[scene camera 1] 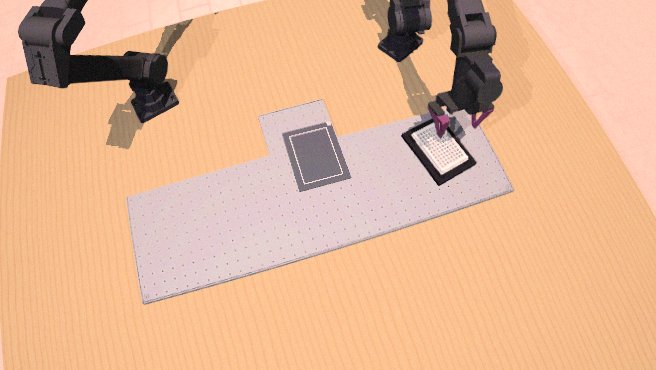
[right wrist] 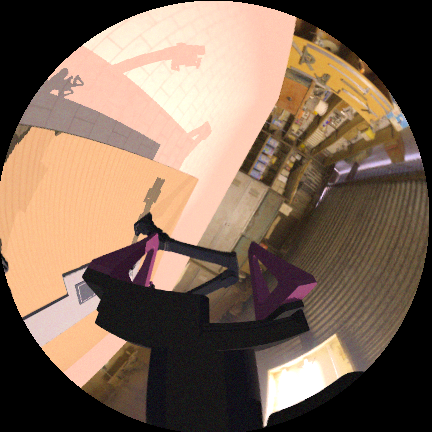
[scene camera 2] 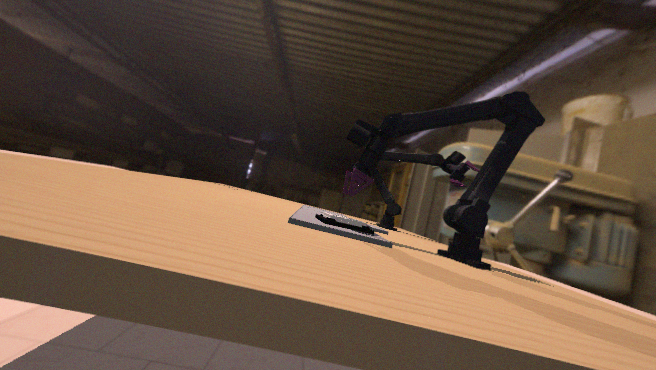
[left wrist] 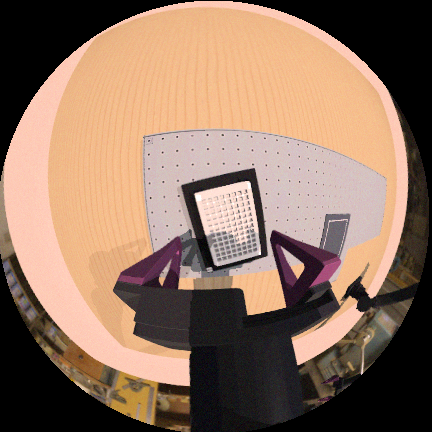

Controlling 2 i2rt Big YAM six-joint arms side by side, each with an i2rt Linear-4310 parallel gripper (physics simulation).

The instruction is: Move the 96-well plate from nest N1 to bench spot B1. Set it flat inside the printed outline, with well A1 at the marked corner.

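Frame: origin at the left arm's base, x ahead, y left, z up, level; millimetres.
Seen in the pictures: left gripper, between the fingertips: (scene camera 1: 456,131) (scene camera 2: 347,194) (left wrist: 226,238); right gripper, between the fingertips: (right wrist: 204,242) (scene camera 2: 472,179); left arm's base, origin of its link: (scene camera 1: 400,45) (right wrist: 142,223) (scene camera 2: 462,261); right arm's base, origin of its link: (scene camera 1: 155,103) (scene camera 2: 386,228) (left wrist: 351,286).
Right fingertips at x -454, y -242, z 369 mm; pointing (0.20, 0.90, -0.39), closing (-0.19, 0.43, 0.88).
Pixels of each thing's top centre, then the offset from my right fingertips to it. "spot": a spot on its surface instead. Level surfaces: height alone.
- white 96-well plate, centre of its top: (left wrist: 231,227) (scene camera 1: 440,145) (scene camera 2: 345,217) dz -330, dx +756, dy +20 mm
- black nest N1, centre of its top: (left wrist: 230,225) (scene camera 1: 439,146) (scene camera 2: 344,220) dz -339, dx +756, dy +20 mm
- Bench spot B1, a spot on its surface: (scene camera 1: 318,157) (left wrist: 333,241) (right wrist: 87,290) spot: dz -355, dx +557, dy -207 mm
- light grey perforated board, height of its surface: dz -356 mm
- wooden table, height of its surface: dz -369 mm
The white 96-well plate (scene camera 1: 443,152) (left wrist: 231,220) lies in the black nest N1 (scene camera 1: 423,160) (left wrist: 259,210) at the right of scene camera 1. Bench spot B1 (scene camera 1: 318,157) (left wrist: 336,235) (right wrist: 86,291) is a dark grey patch with a white printed outline and a small light mark at its top right corner in scene camera 1. My left gripper (scene camera 1: 459,131) (scene camera 2: 350,194) (left wrist: 226,238) is open and empty, above the plate and nest and apart from them. My right gripper (scene camera 2: 465,175) is open and empty, raised well away from the plate.
A light grey perforated board (scene camera 1: 225,220) (scene camera 2: 305,213) (left wrist: 300,175) carries the nest and B1, on a wooden table (scene camera 1: 350,310) (scene camera 2: 200,240). The right arm's base (scene camera 1: 154,102) stands left of the board in scene camera 1. The left arm (scene camera 1: 472,30) reaches in from the top right.
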